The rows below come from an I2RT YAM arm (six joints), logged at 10 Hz.
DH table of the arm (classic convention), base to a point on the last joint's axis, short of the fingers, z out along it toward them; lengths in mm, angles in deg. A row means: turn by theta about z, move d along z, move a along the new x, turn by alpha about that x. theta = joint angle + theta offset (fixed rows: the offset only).
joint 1: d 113.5  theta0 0  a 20  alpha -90
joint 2: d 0  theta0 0  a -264  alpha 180
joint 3: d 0  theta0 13.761  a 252.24  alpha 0
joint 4: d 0  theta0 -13.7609  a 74  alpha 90
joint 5: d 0  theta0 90  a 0  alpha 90
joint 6: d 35.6  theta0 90  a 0  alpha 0
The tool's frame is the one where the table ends.
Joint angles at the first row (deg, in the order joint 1, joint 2, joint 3, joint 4, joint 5, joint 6):
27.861, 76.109, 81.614, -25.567, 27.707, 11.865
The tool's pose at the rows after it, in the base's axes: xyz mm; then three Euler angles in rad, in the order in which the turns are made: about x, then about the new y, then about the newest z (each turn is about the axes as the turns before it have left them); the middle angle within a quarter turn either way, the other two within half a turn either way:
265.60, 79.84, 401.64, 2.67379, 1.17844, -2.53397
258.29, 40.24, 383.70, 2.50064, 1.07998, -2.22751
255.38, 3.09, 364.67, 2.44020, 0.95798, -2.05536
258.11, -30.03, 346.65, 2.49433, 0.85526, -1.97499
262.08, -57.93, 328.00, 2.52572, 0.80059, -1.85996
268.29, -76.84, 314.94, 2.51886, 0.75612, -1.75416
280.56, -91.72, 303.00, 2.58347, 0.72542, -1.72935
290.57, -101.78, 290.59, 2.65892, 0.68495, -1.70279
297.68, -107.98, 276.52, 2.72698, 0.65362, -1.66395
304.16, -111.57, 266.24, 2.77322, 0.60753, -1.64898
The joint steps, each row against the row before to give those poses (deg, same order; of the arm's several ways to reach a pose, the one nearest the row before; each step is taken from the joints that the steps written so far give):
-7.583, -3.770, -5.129, -1.503, 1.107, 5.802
-7.785, -3.882, -5.751, -0.484, -1.041, 6.887
-8.372, -1.395, -3.746, -1.478, -2.370, 5.197
-8.066, 1.295, -1.511, -1.942, -5.360, 4.994
-6.502, 1.779, -2.257, 1.769, -4.652, 5.054
-3.759, 2.479, -0.816, 1.884, -1.329, 3.965
-2.602, 4.183, 1.288, 0.175, -3.256, 2.910
-1.556, 3.819, 1.420, -1.216, -2.652, 3.892
-0.923, 2.947, 0.279, -0.382, -2.356, 4.364
-0.308, 2.773, 1.143, -1.708, -0.802, 2.504

